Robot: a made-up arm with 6 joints. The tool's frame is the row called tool. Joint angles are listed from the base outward.
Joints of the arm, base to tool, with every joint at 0 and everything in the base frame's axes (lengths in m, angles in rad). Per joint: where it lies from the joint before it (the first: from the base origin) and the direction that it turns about. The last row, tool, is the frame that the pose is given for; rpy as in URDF.
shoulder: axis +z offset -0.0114 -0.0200 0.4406
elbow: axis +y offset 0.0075 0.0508 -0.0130
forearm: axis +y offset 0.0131 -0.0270 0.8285
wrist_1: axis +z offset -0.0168 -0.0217 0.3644
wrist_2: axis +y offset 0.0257 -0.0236 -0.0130
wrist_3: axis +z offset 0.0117 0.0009 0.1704
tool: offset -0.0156 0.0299 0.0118 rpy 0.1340 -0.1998 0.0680
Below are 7 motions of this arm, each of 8 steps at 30 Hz.
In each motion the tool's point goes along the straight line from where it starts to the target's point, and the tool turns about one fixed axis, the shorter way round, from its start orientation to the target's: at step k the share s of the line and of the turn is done. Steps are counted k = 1, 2, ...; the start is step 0. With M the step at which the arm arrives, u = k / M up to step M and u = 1 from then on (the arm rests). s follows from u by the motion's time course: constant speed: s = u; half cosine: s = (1 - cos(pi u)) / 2; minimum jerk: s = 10 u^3 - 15 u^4 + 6 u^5.
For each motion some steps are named. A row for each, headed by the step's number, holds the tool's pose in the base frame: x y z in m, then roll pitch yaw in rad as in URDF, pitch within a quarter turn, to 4 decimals.
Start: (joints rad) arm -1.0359 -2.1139 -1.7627 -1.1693 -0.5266 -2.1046
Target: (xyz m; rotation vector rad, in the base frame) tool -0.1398 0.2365 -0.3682 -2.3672 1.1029 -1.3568
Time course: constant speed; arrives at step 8
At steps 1, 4, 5, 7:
1: -0.1551 0.2569 -0.3527 -2.6060 -0.7751 -0.9295
4: -0.1486 0.2481 -0.3593 -2.5194 -0.7561 -1.0307
5: -0.1464 0.2452 -0.3615 -2.4915 -0.7484 -1.0635
7: -0.1420 0.2394 -0.3660 -2.4374 -0.7310 -1.1274

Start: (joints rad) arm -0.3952 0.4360 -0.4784 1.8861 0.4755 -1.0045
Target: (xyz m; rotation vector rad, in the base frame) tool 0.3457 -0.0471 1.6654 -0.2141 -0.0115 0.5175
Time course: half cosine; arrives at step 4
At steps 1, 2, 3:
1: 0.3062 -0.0163 1.6695 -0.2698 0.0620 0.5646
2: 0.3226 -0.0291 1.6678 -0.2441 0.0538 0.5442
3: 0.3389 -0.0418 1.6661 -0.2184 0.0461 0.5236

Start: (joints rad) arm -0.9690 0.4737 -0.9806 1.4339 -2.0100 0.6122
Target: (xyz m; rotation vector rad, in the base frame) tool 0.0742 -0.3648 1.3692 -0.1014 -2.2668 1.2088
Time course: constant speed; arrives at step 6
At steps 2, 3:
2: 0.0398 -0.3199 1.3701 -1.9857 -0.2886 2.6609
3: 0.0484 -0.3312 1.3699 -2.0059 -0.3318 2.6882

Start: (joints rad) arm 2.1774 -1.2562 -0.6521 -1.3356 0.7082 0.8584
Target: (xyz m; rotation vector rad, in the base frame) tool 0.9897 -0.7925 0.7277 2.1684 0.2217 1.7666
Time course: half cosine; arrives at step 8
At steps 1, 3, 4, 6, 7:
1: 0.8123 -0.9689 0.5359 2.5651 -1.1768 0.4253
3: 0.8622 -0.9193 0.5898 2.4143 -1.1861 0.5824
4: 0.8975 -0.8842 0.6280 2.3049 -1.1871 0.6962
6: 0.9627 -0.8194 0.6985 2.1068 -1.1768 0.9025
7: 0.9827 -0.7995 0.7201 2.0489 -1.1706 0.9629

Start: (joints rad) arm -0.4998 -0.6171 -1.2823 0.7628 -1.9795 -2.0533
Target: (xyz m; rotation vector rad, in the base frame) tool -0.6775 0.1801 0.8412 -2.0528 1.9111 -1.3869
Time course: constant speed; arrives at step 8
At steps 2, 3, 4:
2: -0.7014 0.2094 0.8832 -2.5732 -0.7468 -1.7508
3: -0.6974 0.2045 0.8762 -2.5440 -0.7241 -1.7513
4: -0.6934 0.1996 0.8692 -2.5154 -0.7015 -1.7509

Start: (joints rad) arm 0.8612 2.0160 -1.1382 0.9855 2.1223 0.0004
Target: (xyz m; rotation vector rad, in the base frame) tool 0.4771 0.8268 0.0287 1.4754 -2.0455 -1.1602
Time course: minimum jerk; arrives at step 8
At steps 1, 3, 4, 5, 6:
1: 0.5186 0.8410 0.1622 2.4599 0.4179 -2.0038
3: 0.5076 0.8373 0.1271 2.3955 0.3513 -2.0022
4: 0.4982 0.8340 0.0966 2.3406 0.2937 -1.9972
5: 0.4887 0.8308 0.0660 2.2863 0.2364 -1.9890
6: 0.4815 0.8283 0.0427 2.2450 0.1930 -1.9807

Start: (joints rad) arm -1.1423 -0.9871 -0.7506 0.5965 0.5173 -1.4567
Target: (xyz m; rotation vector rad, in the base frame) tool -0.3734 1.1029 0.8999 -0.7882 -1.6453 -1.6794
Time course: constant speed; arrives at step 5
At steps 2, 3, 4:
2: -0.4044 1.0929 0.9130 1.5267 -0.8535 -3.0428
3: -0.3941 1.0963 0.9087 1.5237 -0.8742 -3.0542
4: -0.3837 1.0996 0.9043 1.5210 -0.8949 -3.0657

